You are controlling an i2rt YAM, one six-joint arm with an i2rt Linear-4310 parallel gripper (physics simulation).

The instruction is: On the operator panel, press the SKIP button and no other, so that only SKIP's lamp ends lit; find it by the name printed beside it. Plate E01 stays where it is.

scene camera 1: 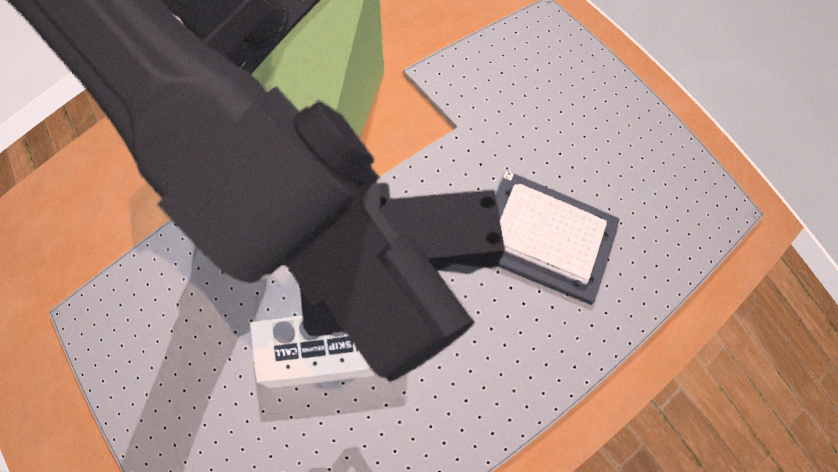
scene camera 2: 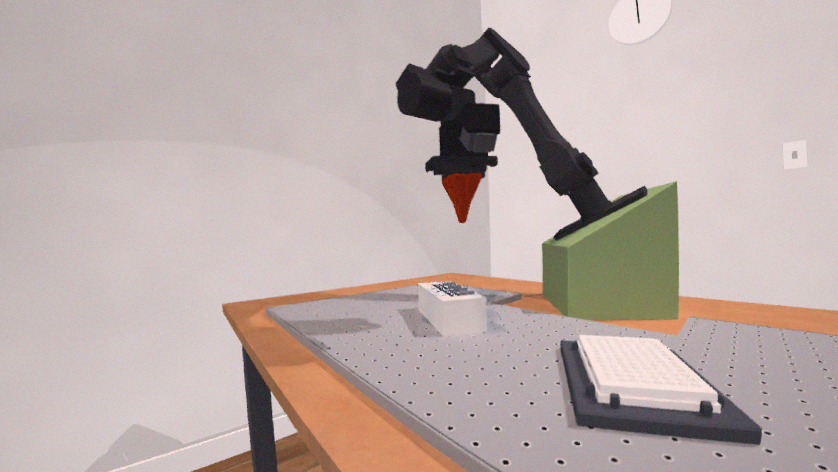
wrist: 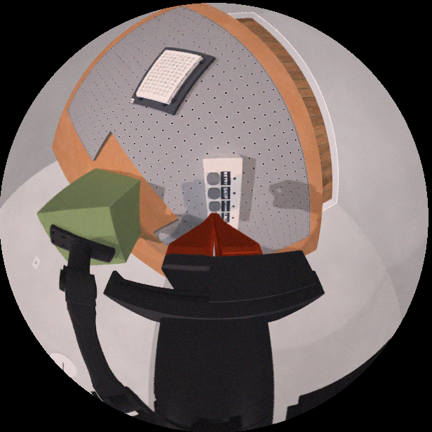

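Where they show: gripper, fingertip midpoint: (scene camera 2: 462,222); arm's base at its link origin: (scene camera 1: 264,22) (scene camera 2: 599,216).
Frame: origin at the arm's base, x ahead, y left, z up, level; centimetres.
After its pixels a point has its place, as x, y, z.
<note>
The white operator panel (scene camera 1: 316,374) @(31.1, -22.9, -12.5) (scene camera 2: 451,316) @(36.2, -14.5, -14.9) (wrist: 222,163) stands on the perforated board. In the wrist view the SKIP button (wrist: 214,193) is a grey disc beside its printed name, between the RETRY button (wrist: 213,178) and a third button (wrist: 215,206). The CALL button is hidden there behind the fingers. The small lamp dots in sight look dark. In scene camera 1 the SKIP label (scene camera 1: 341,346) @(30.9, -18.8, -12.5) shows, its button hidden by the arm. My gripper (scene camera 2: 462,221) @(30.9, -15.5, -1.2) (wrist: 213,217) is shut and empty, pointing down high above the panel. The white plate (scene camera 1: 554,231) @(39.2, 8.3, -15.2) (scene camera 2: 645,366) @(40.5, 9.3, -15.2) (wrist: 169,75) sits in its dark holder (scene camera 1: 599,266) @(46.3, 9.3, -16.6).
The grey perforated board (scene camera 1: 674,175) @(47.5, 29.1, -17.8) (scene camera 2: 381,363) @(49.0, -15.8, -17.8) (wrist: 260,120) lies on the orange table. The green wedge base (scene camera 1: 328,70) @(10.3, 0.8, -2.4) (scene camera 2: 621,275) @(10.3, 4.8, -11.0) (wrist: 122,220) carries the arm. The plate and its holder stand well apart from the panel.
</note>
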